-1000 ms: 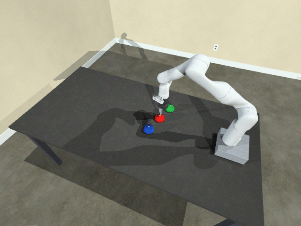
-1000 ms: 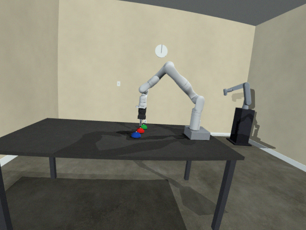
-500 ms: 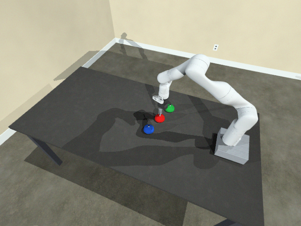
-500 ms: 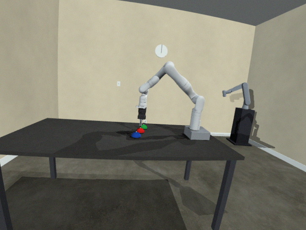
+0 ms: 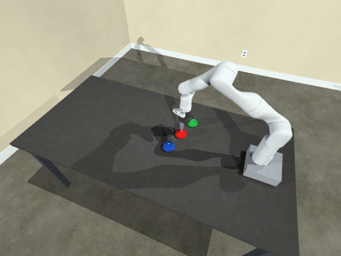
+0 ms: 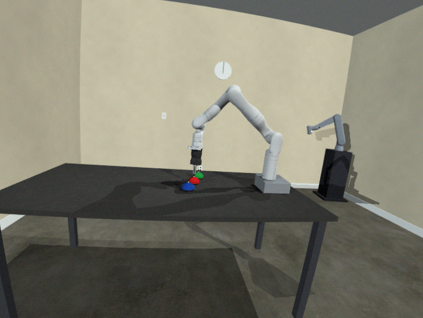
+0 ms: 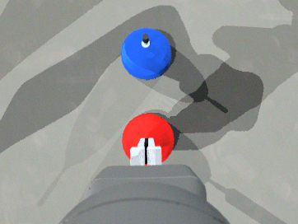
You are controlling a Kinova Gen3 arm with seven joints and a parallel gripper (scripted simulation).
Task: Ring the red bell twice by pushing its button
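Right now the red bell is 5 cm below my hand. The rest, counted from my hand: green bell: 2 cm behind, 14 cm to the right, 5 cm below; blue bell: 2 cm ahead, 14 cm to the left, 5 cm below.
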